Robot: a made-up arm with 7 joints.
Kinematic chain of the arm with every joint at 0, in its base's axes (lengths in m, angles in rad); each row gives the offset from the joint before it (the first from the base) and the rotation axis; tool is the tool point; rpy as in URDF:
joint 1: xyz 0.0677 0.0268 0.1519 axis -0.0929 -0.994 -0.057
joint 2: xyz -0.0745 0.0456 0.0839 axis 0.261 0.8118 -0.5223
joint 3: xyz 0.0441 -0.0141 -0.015 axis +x
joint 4: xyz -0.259 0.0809 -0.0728 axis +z
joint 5: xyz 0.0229 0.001 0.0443 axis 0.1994 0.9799 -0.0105
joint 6: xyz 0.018 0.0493 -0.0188 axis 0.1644 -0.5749 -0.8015
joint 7: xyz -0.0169 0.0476 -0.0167 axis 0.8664 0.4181 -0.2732
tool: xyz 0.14 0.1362 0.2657 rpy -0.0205 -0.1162 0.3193
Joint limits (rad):
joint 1: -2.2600..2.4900
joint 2: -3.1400..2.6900
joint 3: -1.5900..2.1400
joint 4: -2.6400..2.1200
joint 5: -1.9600..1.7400
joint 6: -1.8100..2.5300
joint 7: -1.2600..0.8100
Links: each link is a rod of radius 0.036 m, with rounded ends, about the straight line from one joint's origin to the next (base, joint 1, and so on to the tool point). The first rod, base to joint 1, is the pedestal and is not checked.
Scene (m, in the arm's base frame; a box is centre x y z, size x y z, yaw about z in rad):
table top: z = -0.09
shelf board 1: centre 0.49 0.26 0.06 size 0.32 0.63 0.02 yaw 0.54
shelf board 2: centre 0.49 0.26 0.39 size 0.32 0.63 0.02 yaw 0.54
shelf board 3: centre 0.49 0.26 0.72 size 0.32 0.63 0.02 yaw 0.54
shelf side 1: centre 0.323 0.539 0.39 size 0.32 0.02 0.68 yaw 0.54
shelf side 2: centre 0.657 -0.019 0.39 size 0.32 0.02 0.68 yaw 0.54
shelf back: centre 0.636 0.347 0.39 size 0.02 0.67 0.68 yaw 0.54
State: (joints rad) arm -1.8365 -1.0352 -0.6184 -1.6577 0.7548 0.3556 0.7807
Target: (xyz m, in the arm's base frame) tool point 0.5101 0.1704 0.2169
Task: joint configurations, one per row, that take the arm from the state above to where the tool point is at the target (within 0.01 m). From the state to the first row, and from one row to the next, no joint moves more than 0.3 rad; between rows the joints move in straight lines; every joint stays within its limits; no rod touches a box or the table.
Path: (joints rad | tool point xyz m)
1: -1.9777 -0.8120 -0.5307 -1.6903 0.5843 0.1190 0.6131 | 0.2790 -0.2383 0.3128
2: -2.1188 -0.5889 -0.4429 -1.7229 0.4138 -0.1176 0.4456 | 0.3515 -0.1775 0.2090
3: -2.2600 -0.3657 -0.3552 -1.7555 0.2433 -0.3542 0.2780 | 0.3456 -0.1100 0.0871
4: -2.2600 -0.2230 -0.4988 -1.7766 0.2247 -0.0835 0.3253 | 0.4182 -0.0852 0.1272
5: -2.2600 -0.0803 -0.6424 -1.7978 0.2060 0.1873 0.3726 | 0.4794 -0.0205 0.1616
6: -2.2600 0.0624 -0.7859 -1.8189 0.1873 0.4580 0.4198 | 0.5128 0.0712 0.1899
7: -2.2600 0.2051 -0.9295 -1.8400 0.1687 0.7288 0.4671 | 0.5101 0.1704 0.2169

